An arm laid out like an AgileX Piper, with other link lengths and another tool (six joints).
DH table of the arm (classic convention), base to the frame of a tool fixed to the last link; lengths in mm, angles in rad. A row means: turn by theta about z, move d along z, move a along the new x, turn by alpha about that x. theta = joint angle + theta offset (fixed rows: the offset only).
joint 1: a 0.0  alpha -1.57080  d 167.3  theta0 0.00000
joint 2: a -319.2  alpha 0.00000  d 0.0  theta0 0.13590
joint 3: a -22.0  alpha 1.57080  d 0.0  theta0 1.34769
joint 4: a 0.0  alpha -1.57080  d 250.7  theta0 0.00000
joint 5: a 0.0  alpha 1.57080  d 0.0  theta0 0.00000
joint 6: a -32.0  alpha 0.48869  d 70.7  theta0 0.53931
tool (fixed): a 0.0  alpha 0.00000  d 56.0  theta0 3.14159
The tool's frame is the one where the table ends.
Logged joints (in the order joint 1, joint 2, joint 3, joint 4, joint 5, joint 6), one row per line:
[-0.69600 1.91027 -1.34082 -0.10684 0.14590 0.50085]
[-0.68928 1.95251 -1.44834 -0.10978 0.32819 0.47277]
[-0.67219 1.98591 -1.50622 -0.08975 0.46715 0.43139]
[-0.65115 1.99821 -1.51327 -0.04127 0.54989 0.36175]
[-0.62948 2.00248 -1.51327 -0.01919 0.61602 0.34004]
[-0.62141 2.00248 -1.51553 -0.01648 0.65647 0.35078]
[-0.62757 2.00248 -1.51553 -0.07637 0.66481 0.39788]
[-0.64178 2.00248 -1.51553 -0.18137 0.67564 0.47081]
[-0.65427 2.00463 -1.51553 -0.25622 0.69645 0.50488]
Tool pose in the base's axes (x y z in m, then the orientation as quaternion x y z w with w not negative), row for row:
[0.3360 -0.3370 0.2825 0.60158 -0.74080 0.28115 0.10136]
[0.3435 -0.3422 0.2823 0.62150 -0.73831 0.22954 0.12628]
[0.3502 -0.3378 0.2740 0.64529 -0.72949 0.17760 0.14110]
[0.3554 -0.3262 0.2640 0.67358 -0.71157 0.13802 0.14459]
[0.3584 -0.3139 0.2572 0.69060 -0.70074 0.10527 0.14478]
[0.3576 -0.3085 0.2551 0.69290 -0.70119 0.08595 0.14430]
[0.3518 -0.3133 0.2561 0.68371 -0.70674 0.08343 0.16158]
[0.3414 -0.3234 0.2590 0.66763 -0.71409 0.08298 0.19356]
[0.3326 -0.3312 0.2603 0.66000 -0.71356 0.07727 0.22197]
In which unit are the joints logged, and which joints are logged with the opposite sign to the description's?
The joints are logged in radians. Opposite sign: none.
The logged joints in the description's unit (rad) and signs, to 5 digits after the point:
[-0.69600 1.91027 -1.34082 -0.10684 0.14590 0.50085]
[-0.68928 1.95251 -1.44834 -0.10978 0.32819 0.47277]
[-0.67219 1.98591 -1.50622 -0.08975 0.46715 0.43139]
[-0.65115 1.99821 -1.51327 -0.04127 0.54989 0.36175]
[-0.62948 2.00248 -1.51327 -0.01919 0.61602 0.34004]
[-0.62141 2.00248 -1.51553 -0.01648 0.65647 0.35078]
[-0.62757 2.00248 -1.51553 -0.07637 0.66481 0.39788]
[-0.64178 2.00248 -1.51553 -0.18137 0.67564 0.47081]
[-0.65427 2.00463 -1.51553 -0.25622 0.69645 0.50488]

